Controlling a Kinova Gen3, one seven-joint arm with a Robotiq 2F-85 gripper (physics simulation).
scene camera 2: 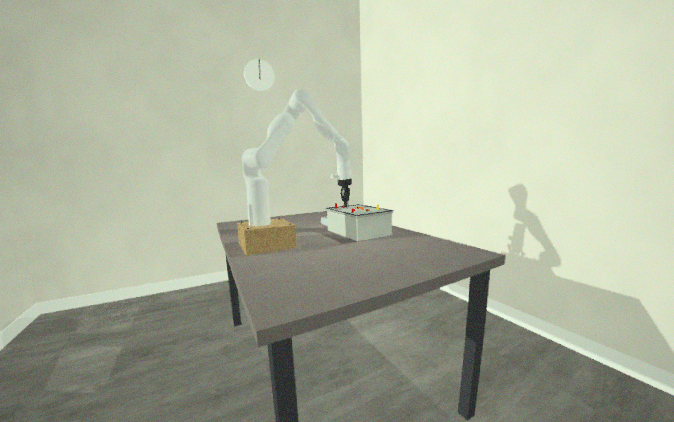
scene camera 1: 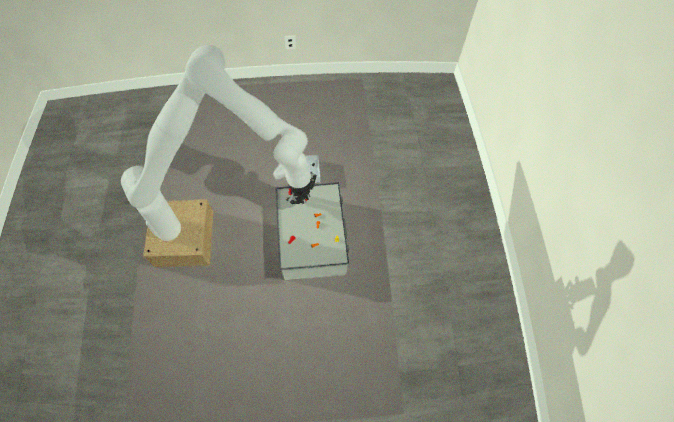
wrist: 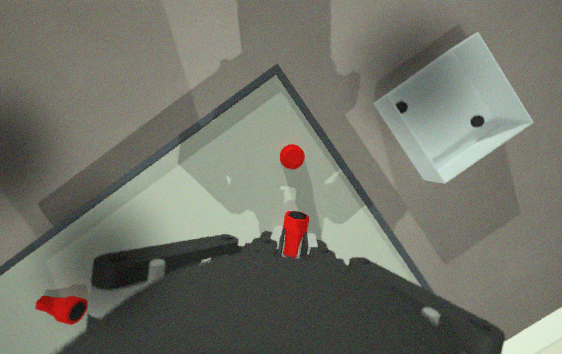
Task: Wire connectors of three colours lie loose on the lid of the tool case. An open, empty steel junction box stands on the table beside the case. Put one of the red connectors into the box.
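Seen in the pictures: gripper, fingertip midpoint: (scene camera 2: 346,207) (scene camera 1: 305,200) (wrist: 292,243); arm's base, link origin: (scene camera 2: 259,224) (scene camera 1: 168,229).
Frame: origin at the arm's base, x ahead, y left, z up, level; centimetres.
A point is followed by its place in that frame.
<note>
My gripper (scene camera 1: 298,201) {x 47.6, y 11.6, z 2.0 cm} (scene camera 2: 345,204) {x 47.6, y 11.6, z 2.0 cm} (wrist: 292,243) {x 47.6, y 11.6, z 2.0 cm} is shut on a red connector (wrist: 296,227) {x 46.4, y 12.4, z 3.5 cm}, low over the tool case lid (scene camera 1: 300,256) {x 47.2, y -8.9, z 2.0 cm} (wrist: 150,205) {x 41.1, y 4.7, z 1.9 cm}. The held connector lies lengthwise between the fingertips, its dark open end showing in the wrist view. A second red connector (scene camera 1: 290,191) {x 42.6, y 13.9, z 3.7 cm} (scene camera 2: 336,205) {x 42.6, y 13.7, z 3.5 cm} (wrist: 292,156) {x 42.6, y 14.1, z 4.7 cm} stands upright near the lid's corner. A third red connector (scene camera 1: 291,240) {x 44.1, y -3.9, z 2.9 cm} (scene camera 2: 353,210) {x 44.1, y -4.1, z 2.9 cm} (wrist: 62,309) {x 44.2, y -2.6, z 3.4 cm} lies on its side. The open steel junction box (scene camera 1: 314,162) {x 49.5, y 35.3, z -10.1 cm} (scene camera 2: 324,221) {x 41.4, y 30.5, z -8.1 cm} (wrist: 487,75) {x 45.0, y 35.5, z -8.0 cm} stands beside the case, partly hidden by the arm in scene camera 1.
Several orange connectors lie on the lid, one (scene camera 1: 317,215) {x 52.1, y 5.4, z 2.9 cm} near the gripper and another (scene camera 1: 314,245) {x 51.6, y -5.3, z 2.8 cm} farther off. A yellow connector (scene camera 1: 337,239) {x 58.9, y -3.1, z 3.2 cm} (scene camera 2: 377,207) {x 58.3, y -3.1, z 3.1 cm} stands near the lid's edge. The arm's base is on a wooden block (scene camera 1: 187,250) {x 8.5, y -7.7, z 0.1 cm} (scene camera 2: 270,239) {x 2.7, y -9.9, z -4.9 cm} on the table (scene camera 2: 370,280) {x 25.1, y -53.2, z -10.2 cm}.
</note>
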